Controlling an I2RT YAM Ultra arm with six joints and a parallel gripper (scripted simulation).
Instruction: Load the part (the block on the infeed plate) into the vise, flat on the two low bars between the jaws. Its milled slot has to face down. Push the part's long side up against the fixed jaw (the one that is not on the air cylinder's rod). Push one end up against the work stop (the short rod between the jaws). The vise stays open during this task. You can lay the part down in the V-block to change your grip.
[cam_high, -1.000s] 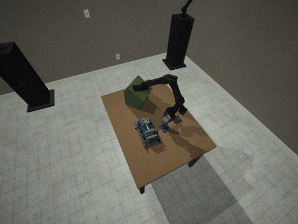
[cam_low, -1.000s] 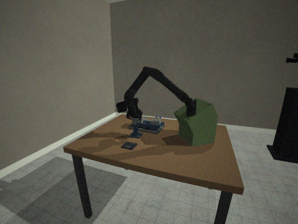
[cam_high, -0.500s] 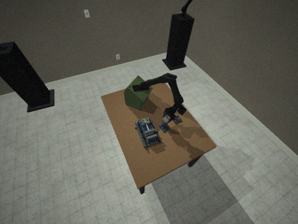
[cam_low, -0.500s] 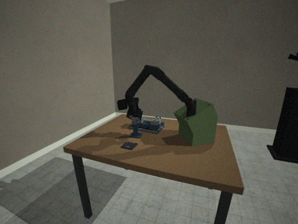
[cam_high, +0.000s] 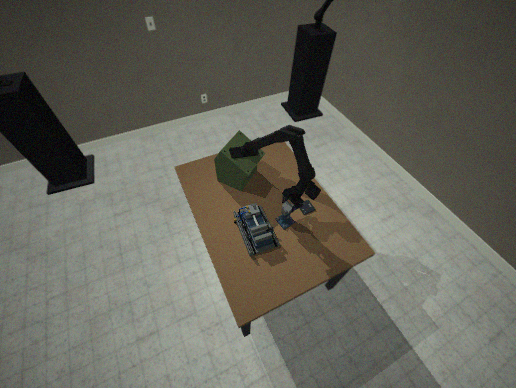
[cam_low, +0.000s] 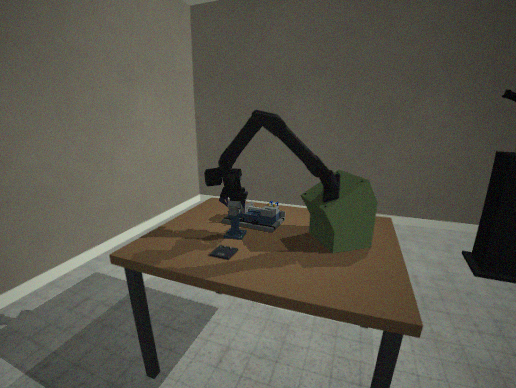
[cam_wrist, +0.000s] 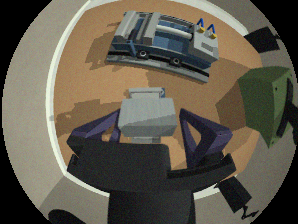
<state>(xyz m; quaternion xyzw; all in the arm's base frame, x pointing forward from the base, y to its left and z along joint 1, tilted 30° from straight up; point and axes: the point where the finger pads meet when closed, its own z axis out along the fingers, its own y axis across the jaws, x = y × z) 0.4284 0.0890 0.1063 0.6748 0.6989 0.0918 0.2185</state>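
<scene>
My hand is 1 cm to the right of the part. Also, from my hand: vise 19 cm to the right, 11 cm below; then infeed plate 18 cm to the left, 15 cm below, 4 cm behind.
</scene>
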